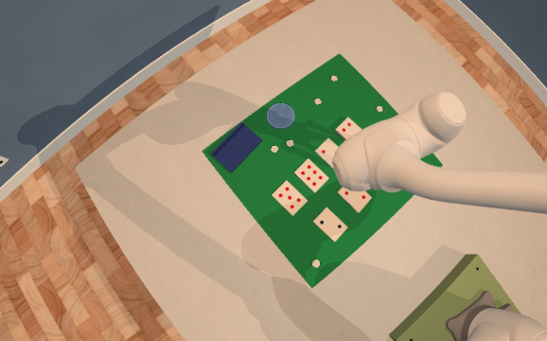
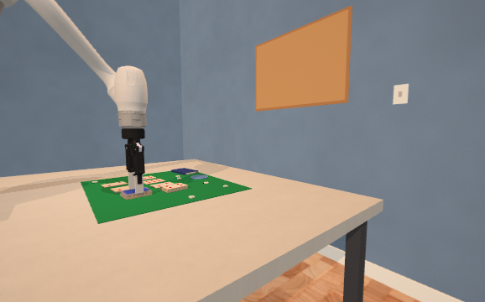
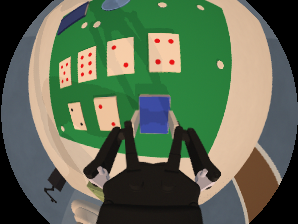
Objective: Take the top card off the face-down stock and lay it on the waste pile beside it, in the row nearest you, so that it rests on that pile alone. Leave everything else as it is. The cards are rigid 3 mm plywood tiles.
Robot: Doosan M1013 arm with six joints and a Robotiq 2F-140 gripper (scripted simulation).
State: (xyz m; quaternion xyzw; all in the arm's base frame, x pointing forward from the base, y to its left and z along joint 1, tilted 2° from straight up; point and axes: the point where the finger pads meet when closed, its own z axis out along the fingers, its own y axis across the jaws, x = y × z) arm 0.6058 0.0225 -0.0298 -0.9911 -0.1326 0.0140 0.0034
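Right now my hand is 22 cm to the right of the black-pip card, 8 cm past it and 4 cm above it. Round my hand: green mat: 12 cm to the left, 10 cm ahead, 6 cm below.
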